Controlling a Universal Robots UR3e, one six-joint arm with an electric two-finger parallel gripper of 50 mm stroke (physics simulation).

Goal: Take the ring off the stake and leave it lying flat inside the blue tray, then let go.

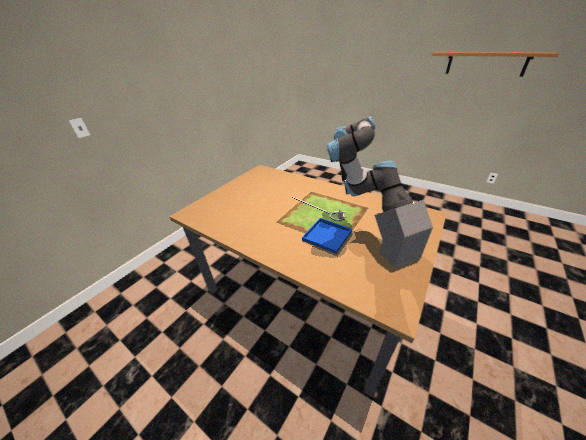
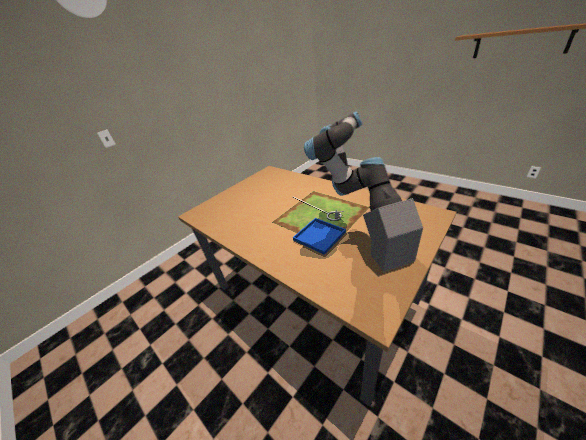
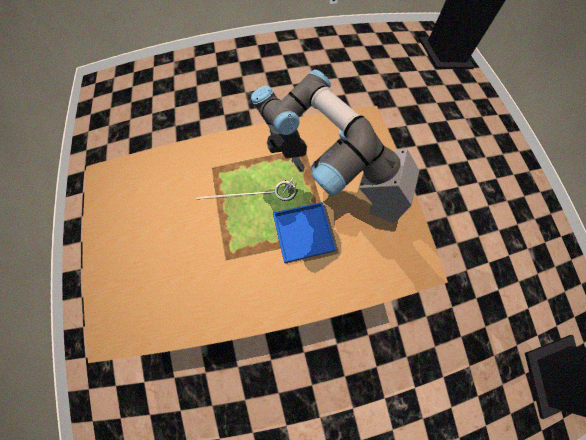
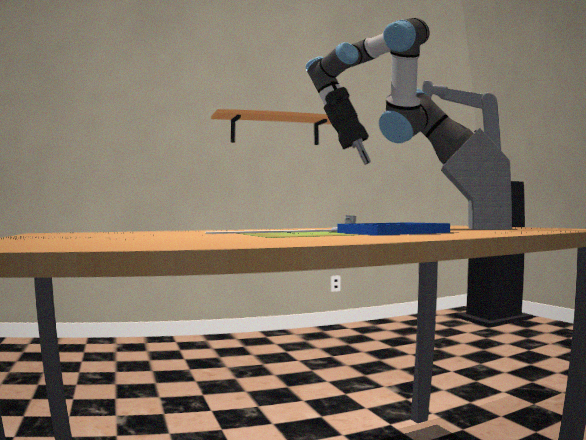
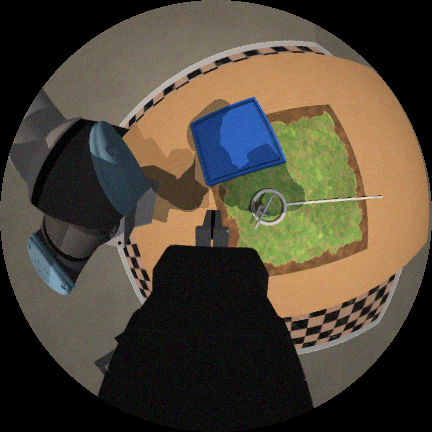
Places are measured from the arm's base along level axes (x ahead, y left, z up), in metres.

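Pixels of known places: gripper, fingertip midpoint: [image 1: 348,194] [image 3: 302,169] [image 4: 367,163] [image 5: 212,218]; arm's base at its link origin: [image 1: 397,207] [image 2: 386,206] [image 3: 382,168] [image 4: 459,149].
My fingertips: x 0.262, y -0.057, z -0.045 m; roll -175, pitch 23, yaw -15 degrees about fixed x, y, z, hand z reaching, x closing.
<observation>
Ahead of a thing's pixels: the offset from my fingertips to its middle. "spot": to the spot under its first point. Level surfaces: height alone.
The grey ring @[spot: dx +0.063, dy +0.029, dz -0.166 m] [image 3: 285,199] [image 5: 283,214] lies low over the green mat, around a short grey crossed piece @[spot: dx +0.045, dy -0.015, dz -0.155 m] [image 3: 288,187] [image 4: 350,219] that looks like the stake. A thin pale rod @[spot: dx +0.254, dy -0.025, dz -0.168 m] [image 3: 235,194] [image 5: 335,200] runs out from the ring's side across the mat. How the ring, stake and rod join is too small to tell. The blue tray @[dx +0.017, dy +0.169, dz -0.163 m] [image 1: 327,235] [image 2: 320,236] [image 3: 300,240] [image 4: 415,229] [image 5: 245,140] is beside them, with no ring inside. My gripper [image 3: 300,167] [image 4: 367,162] [image 5: 212,218] is shut and empty, tilted, high above the table and apart from the ring.
The brown-edged green mat @[dz -0.174 m] [image 3: 245,220] [image 5: 320,230] lies on the wooden table @[dz -0.174 m] [image 3: 165,280], partly beside the tray. The arm's grey base block [image 1: 406,235] [image 2: 397,240] stands at one end of the table. A wall shelf [image 1: 495,54] [image 4: 270,116] is in the background.
</observation>
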